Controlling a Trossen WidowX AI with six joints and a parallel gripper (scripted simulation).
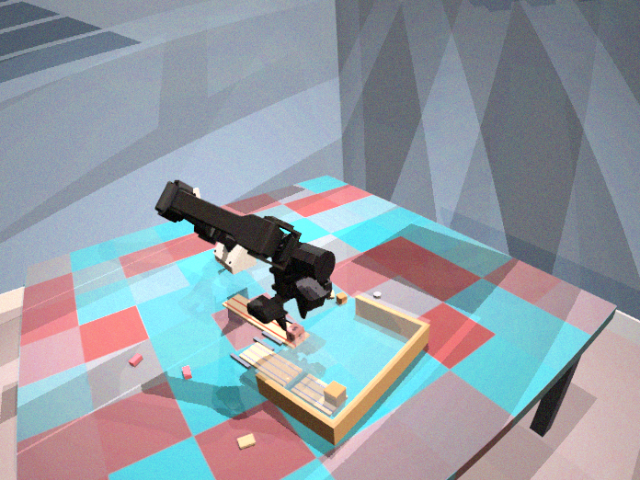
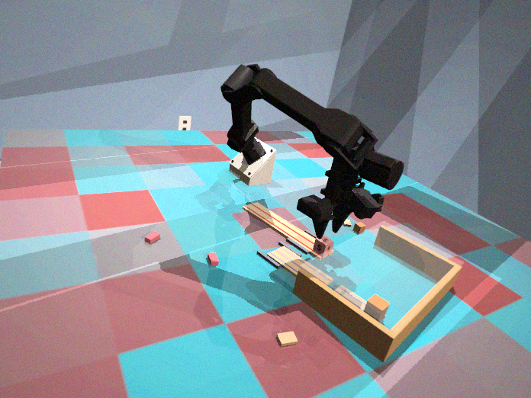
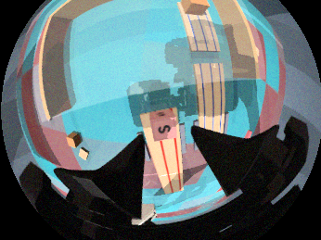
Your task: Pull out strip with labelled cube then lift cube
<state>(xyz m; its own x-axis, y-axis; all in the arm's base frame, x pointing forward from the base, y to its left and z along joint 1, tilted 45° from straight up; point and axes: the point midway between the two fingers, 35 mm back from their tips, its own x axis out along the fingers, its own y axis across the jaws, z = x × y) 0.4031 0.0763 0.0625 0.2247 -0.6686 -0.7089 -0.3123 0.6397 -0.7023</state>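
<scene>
The labelled cube marked s lies 30 mm below my gripper tip.
</scene>
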